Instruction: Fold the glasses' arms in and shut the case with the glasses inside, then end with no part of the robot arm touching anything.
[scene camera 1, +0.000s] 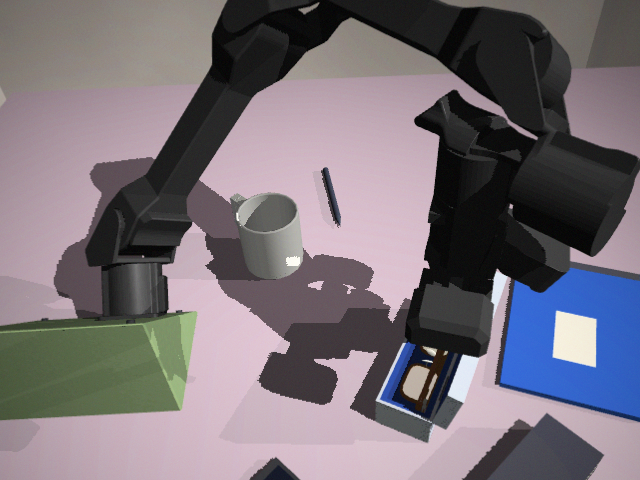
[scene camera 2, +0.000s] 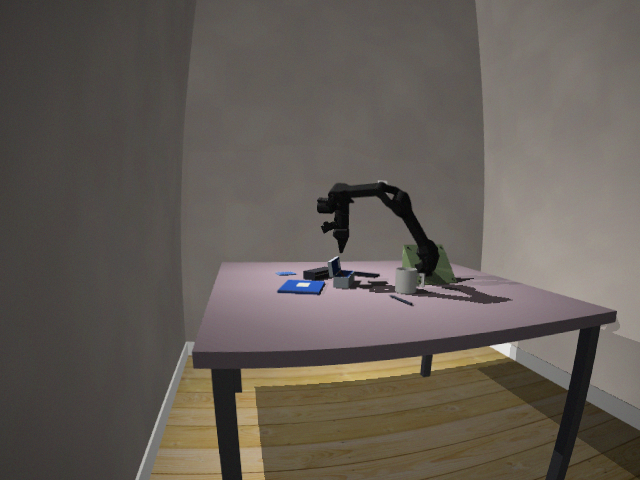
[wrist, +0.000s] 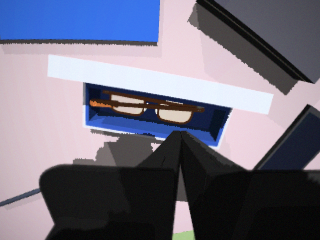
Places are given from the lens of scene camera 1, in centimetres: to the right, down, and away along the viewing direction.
gripper (scene camera 1: 450, 318): 12, 8, 54
mug (scene camera 1: 270, 255): -6, 2, 72
